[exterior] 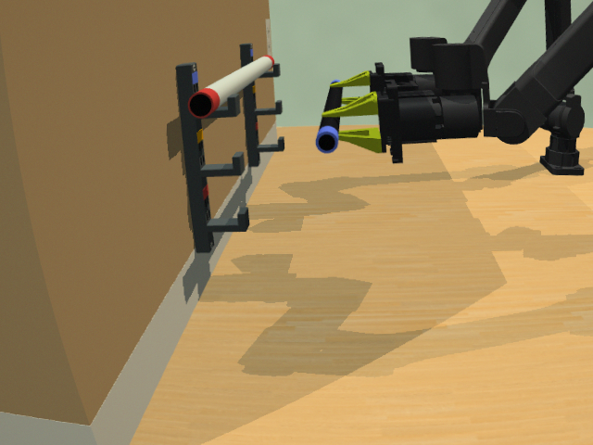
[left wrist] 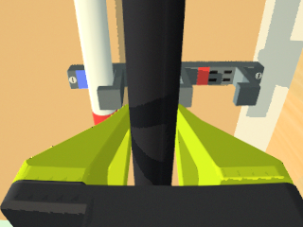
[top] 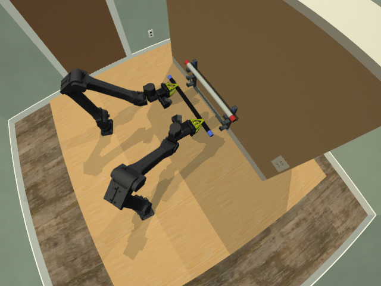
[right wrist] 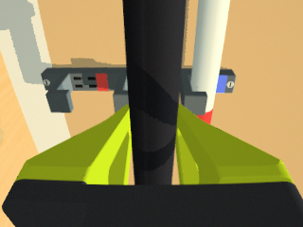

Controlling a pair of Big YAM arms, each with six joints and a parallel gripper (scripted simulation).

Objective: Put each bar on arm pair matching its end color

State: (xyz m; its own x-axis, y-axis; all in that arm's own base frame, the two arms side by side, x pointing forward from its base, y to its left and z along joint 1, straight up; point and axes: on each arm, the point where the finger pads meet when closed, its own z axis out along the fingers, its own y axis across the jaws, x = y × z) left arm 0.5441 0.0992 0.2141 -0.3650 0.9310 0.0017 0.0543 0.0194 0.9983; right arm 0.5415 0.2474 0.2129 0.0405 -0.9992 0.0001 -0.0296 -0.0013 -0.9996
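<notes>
Right now the black bar is 150 mm to the left of my right hand. Round my right hand: grey baseboard 180 mm ahead, 120 mm to the left, 180 mm below; then brown wall 330 mm ahead, 120 mm to the left, 240 mm above.
Right now the black bar is 15 cm to the right of my left hand. Round my left hand: grey baseboard 18 cm ahead, 18 cm to the right, 18 cm below; brown wall 33 cm ahead, 18 cm to the right, 24 cm above.
</notes>
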